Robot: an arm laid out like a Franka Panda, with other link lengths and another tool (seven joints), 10 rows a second.
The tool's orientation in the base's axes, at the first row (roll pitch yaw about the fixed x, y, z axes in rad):
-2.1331, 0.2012, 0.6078
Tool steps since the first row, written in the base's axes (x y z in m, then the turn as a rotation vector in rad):
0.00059, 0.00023, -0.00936, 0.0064, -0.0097, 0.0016
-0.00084, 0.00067, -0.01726, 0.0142, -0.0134, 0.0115
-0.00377, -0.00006, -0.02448, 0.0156, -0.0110, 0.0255
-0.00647, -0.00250, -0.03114, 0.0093, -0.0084, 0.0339
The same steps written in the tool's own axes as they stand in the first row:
0.00247, 0.00773, 0.00470, -0.0006, 0.0049, -0.0106
0.00315, 0.01381, 0.00992, 0.0016, 0.0000, -0.0226
0.00183, 0.01970, 0.01490, 0.0013, -0.0127, -0.0292
-0.00038, 0.02608, 0.01837, -0.0040, -0.0221, -0.0283

